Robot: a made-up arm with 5 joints.
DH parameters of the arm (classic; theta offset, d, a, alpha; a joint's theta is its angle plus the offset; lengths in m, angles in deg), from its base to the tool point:
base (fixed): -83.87 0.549 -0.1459 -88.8
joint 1: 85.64 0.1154 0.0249 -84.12
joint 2: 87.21 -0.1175 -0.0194 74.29
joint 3: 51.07 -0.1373 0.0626 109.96
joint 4: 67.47 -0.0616 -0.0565 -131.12
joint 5: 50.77 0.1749 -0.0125 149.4
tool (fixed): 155.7 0.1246 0 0
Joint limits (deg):
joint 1: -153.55..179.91
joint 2: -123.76..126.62
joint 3: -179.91..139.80
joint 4: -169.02..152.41
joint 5: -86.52..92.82
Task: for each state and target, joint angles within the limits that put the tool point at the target. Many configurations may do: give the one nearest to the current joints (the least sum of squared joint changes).
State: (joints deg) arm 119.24 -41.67 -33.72 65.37 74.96
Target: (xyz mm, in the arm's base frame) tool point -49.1 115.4 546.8
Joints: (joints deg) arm 89.80 -71.69 -33.75 99.70 72.40
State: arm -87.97 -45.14 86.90 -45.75 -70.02
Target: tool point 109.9 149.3 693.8
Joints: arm -81.94 -25.09 77.20 -81.56 -72.54
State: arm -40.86 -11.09 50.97 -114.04 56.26
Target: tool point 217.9 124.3 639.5
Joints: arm -19.96 1.47 53.22 -99.29 48.82
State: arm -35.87 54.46 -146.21 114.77 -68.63
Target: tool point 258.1 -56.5 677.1
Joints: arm 2.31 73.77 -131.84 81.83 -34.95
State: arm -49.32 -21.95 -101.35 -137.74 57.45
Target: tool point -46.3 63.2 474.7
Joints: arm 0.01 -57.74 -77.61 -141.50 69.20
